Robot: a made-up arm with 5 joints.
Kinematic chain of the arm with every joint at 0, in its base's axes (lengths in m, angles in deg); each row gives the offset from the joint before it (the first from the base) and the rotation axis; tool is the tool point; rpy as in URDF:
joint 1: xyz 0.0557 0 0.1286 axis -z
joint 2: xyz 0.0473 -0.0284 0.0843 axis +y
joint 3: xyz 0.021 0 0.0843 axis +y
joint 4: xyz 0.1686 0 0.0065 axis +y
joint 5: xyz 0.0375 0.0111 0 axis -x
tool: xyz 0 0 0 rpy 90 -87.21 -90
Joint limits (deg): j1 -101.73..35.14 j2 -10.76..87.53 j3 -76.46..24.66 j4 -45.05..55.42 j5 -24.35..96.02
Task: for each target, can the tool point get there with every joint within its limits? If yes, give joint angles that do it. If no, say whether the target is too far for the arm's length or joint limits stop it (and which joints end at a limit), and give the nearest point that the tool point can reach.
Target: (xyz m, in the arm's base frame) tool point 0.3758 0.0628 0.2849
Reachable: yes | joints -14.13 50.92 -63.50 24.71 80.66
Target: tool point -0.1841 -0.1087 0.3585
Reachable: no: joint limits stop it (at a limit: joint 1, joint 2, joint 3, joint 4) | nearest point 0.0692 -0.0306 0.4961 | short by 0.299 m
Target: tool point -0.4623 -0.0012 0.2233
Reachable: no: too far | nearest point 0.0257 0.2294 0.2304 | short by 0.540 m
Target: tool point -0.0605 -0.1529 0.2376
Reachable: no: joint limits stop it (at a limit: joint 1, joint 2, joint 3, joint 4) | nearest point 0.0769 -0.0361 0.0289 | short by 0.276 m
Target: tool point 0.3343 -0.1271 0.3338
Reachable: yes | joints 21.28 32.25 -44.25 -19.10 0.00
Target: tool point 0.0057 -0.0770 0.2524
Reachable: no: joint limits stop it (at a limit: joint 1, joint 2, joint 3, joint 4) | nearest point 0.0769 -0.0361 0.0289 | short by 0.238 m
